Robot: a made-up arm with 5 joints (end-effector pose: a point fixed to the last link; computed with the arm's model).
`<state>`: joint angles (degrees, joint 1 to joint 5).
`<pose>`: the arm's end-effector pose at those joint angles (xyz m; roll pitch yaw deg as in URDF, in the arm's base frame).
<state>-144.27 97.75 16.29 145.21 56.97</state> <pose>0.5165 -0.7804 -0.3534 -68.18 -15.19 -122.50</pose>
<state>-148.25 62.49 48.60 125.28 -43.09</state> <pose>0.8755 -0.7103 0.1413 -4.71 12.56 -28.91</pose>
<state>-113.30 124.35 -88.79 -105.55 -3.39</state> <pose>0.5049 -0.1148 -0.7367 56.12 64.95 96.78</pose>
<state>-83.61 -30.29 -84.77 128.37 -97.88</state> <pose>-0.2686 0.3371 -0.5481 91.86 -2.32 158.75</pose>
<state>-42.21 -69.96 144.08 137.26 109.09</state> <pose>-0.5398 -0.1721 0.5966 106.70 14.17 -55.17</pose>
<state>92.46 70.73 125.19 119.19 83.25</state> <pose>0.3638 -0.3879 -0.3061 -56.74 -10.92 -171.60</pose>
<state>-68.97 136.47 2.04 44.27 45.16</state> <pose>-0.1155 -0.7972 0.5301 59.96 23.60 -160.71</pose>
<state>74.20 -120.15 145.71 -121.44 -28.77</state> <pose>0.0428 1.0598 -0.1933 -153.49 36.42 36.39</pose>
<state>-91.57 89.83 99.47 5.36 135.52</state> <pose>0.4772 -0.0523 0.5395 90.94 37.65 -94.57</pose>
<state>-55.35 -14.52 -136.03 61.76 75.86</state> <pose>-0.3425 -0.2030 -0.2739 -118.09 -42.28 -110.94</pose>
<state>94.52 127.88 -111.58 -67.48 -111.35</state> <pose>0.3561 0.2296 0.5899 -105.78 11.19 -169.63</pose>
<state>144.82 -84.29 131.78 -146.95 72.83</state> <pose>-0.5239 -0.0049 -0.6683 -77.93 25.00 131.24</pose>
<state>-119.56 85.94 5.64 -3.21 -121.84</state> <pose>0.4954 -0.8090 0.0899 -122.14 -80.69 124.03</pose>
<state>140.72 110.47 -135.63 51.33 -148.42</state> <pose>0.7177 0.5261 0.1934 -66.73 71.32 73.67</pose>
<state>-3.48 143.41 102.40 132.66 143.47</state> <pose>0.5866 0.4128 0.6581 -82.78 32.37 -95.65</pose>
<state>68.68 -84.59 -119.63 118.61 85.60</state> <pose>-0.3547 0.1178 0.6568 83.48 -10.11 -22.89</pose>
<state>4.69 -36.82 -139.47 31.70 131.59</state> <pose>-0.3628 -0.3088 0.1709 58.91 -10.63 71.71</pose>
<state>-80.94 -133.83 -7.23 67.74 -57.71</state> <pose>-0.8430 -0.0814 0.2531 27.82 -15.54 -174.68</pose>
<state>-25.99 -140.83 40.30 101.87 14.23</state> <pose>-0.5423 0.4325 0.6216 30.28 16.09 114.33</pose>
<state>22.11 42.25 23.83 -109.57 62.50</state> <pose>0.8798 0.3236 0.1146 66.44 33.87 18.85</pose>
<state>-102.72 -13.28 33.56 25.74 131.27</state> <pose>0.2893 0.1421 0.4962 -31.55 80.01 -123.49</pose>
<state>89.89 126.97 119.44 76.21 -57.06</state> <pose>0.9234 0.1632 -0.5216 59.12 22.02 8.57</pose>
